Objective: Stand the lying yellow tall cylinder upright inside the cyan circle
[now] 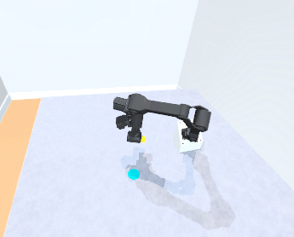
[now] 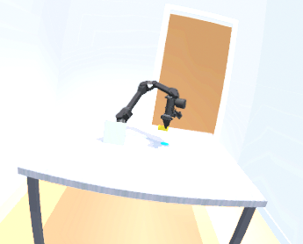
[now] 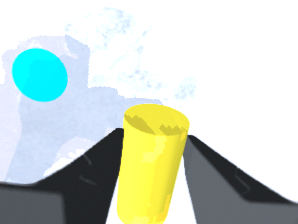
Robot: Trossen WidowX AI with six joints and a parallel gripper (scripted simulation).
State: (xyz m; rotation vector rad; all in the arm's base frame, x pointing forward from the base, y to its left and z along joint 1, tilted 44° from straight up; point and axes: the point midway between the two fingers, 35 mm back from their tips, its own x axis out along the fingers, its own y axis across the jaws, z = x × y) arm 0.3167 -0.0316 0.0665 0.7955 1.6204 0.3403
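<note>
The cyan circle is 140 mm below my gripper tip, 110 mm to the left of it and 20 mm ahead of it. The rest, counted from my gripper tip: yellow cylinder: 20 mm behind, 10 mm to the left.
</note>
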